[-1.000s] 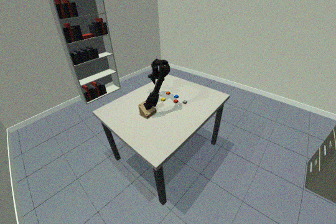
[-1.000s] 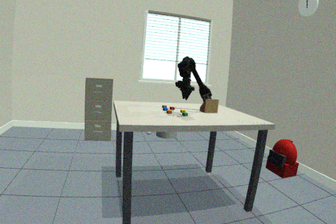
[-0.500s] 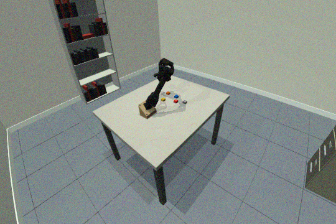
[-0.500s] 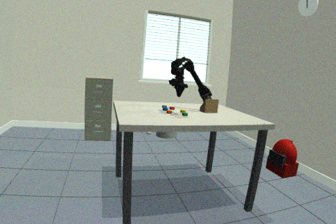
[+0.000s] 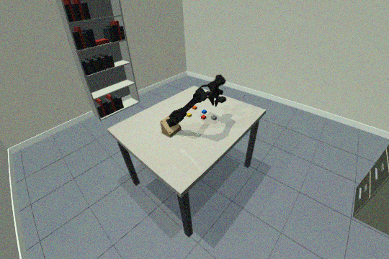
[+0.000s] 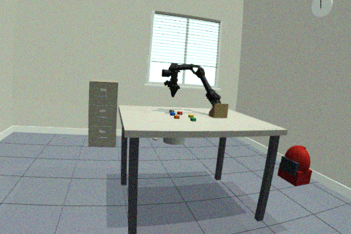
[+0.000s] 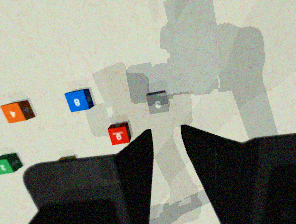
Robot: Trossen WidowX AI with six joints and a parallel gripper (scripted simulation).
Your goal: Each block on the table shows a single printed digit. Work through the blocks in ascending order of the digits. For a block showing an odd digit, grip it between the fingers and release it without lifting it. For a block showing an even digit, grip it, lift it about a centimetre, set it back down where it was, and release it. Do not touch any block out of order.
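My gripper tip is 120 mm above the grey block. From my gripper tip the other things lie so: yellow block 190 mm to the left, 120 mm below, 110 mm behind; then red block 120 mm below, 80 mm to the left, 50 mm behind; then blue block 130 mm to the left, 120 mm below, 20 mm ahead.
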